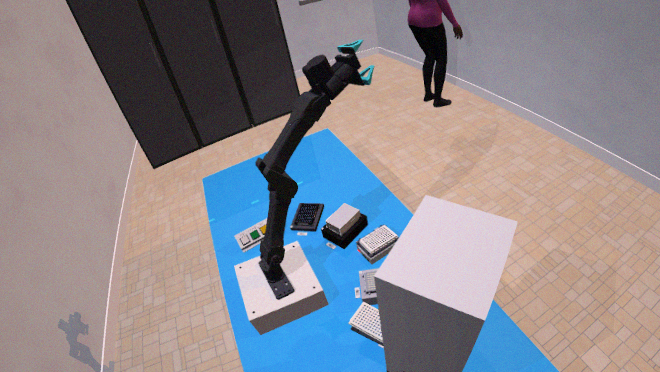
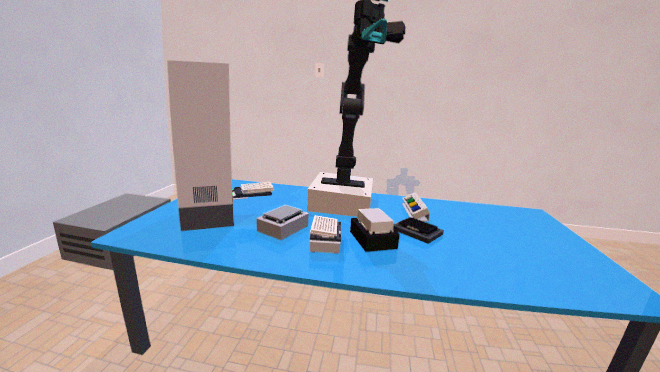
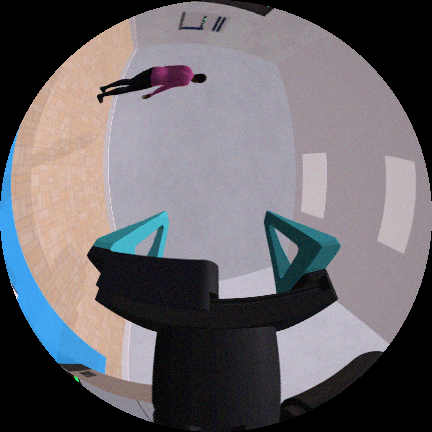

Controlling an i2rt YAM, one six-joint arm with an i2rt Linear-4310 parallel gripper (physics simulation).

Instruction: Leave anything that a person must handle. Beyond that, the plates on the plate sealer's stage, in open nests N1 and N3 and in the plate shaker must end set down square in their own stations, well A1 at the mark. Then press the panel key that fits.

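My gripper (image 1: 367,56) (image 3: 215,216) is open and empty, high above the table. A key panel (image 1: 250,236) (image 2: 421,207) has white, green, yellow and blue keys. A dark plate (image 1: 308,215) (image 2: 420,226) lies on a low dark station beside it. A plain white plate (image 1: 343,218) (image 2: 375,219) sits on a black block. A white well plate (image 1: 379,239) (image 2: 325,225) tops a small pale device. A grey station (image 1: 367,295) (image 2: 283,226) bears a plate. Another white well plate (image 1: 366,318) (image 2: 257,187) lies on a dark base. Labels, A1 marks and exact seating are too small to read.
A tall pale tower (image 1: 445,250) (image 2: 200,130) stands on the blue table (image 1: 325,165) (image 2: 500,250) and partly hides stations. The arm's base box (image 1: 305,270) (image 2: 340,201) is near the stations. A person (image 1: 434,45) (image 3: 170,76) stands away from the table, near the wall.
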